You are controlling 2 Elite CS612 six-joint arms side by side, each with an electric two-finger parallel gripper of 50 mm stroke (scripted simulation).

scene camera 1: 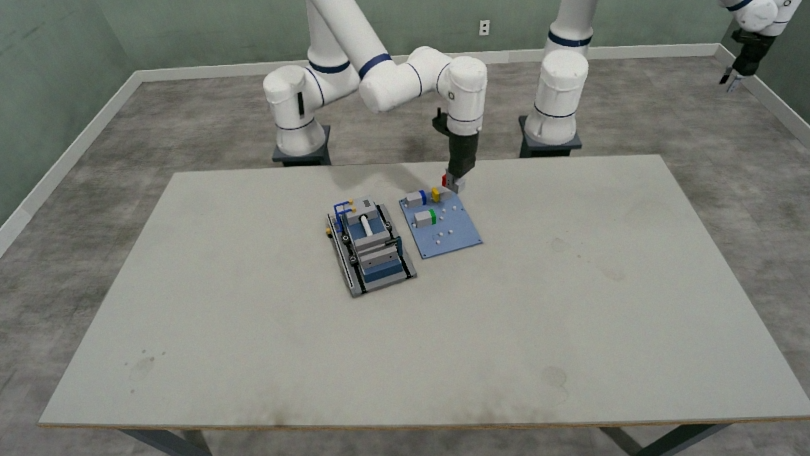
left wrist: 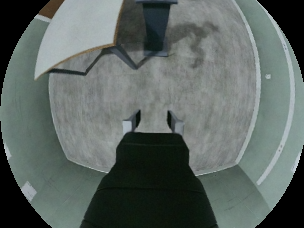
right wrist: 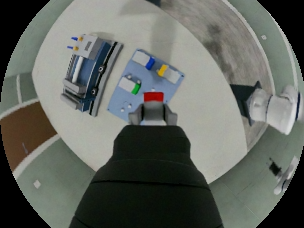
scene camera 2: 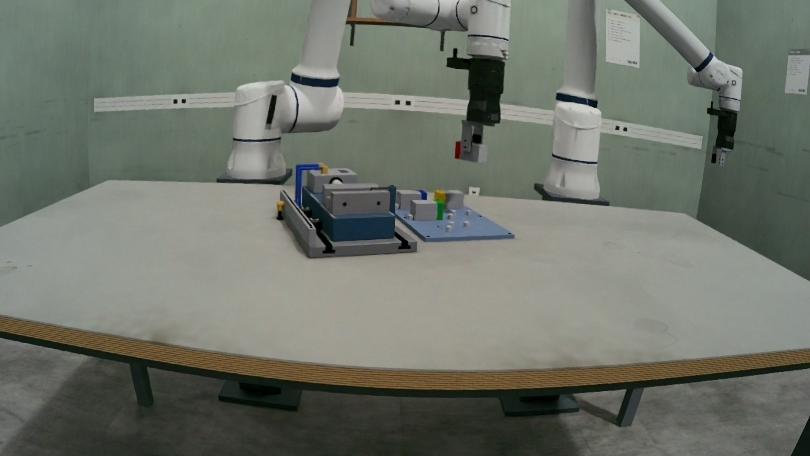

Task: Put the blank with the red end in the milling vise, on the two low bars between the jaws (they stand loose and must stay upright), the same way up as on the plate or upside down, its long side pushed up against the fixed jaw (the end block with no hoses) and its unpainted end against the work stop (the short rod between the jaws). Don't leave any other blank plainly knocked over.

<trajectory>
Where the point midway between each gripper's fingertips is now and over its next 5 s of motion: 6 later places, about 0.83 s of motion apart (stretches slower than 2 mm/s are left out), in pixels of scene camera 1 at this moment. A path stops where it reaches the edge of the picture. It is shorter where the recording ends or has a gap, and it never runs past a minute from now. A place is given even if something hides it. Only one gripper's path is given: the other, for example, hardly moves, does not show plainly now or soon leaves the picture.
My right gripper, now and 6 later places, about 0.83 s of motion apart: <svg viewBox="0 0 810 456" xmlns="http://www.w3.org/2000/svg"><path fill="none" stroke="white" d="M453 182L436 192L419 204L400 215L381 227L371 234L372 239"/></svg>
</trajectory>
